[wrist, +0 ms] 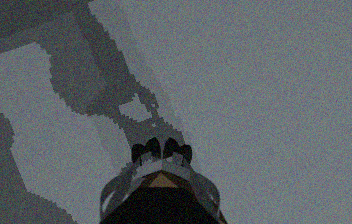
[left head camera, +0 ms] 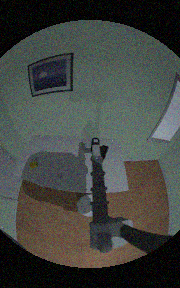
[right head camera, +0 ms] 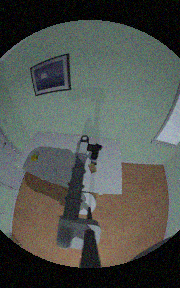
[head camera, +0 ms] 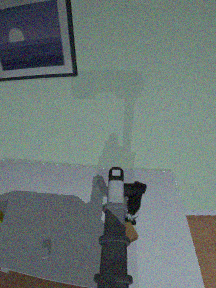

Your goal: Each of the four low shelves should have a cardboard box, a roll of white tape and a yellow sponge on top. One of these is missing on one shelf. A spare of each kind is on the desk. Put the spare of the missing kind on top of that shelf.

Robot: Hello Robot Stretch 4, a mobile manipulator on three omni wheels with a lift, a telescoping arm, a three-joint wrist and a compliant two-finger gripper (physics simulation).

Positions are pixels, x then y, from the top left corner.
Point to a white desk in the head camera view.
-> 60, 207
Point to a framed picture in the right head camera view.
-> At 52, 74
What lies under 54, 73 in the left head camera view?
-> A framed picture.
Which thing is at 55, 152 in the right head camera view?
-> A white desk.
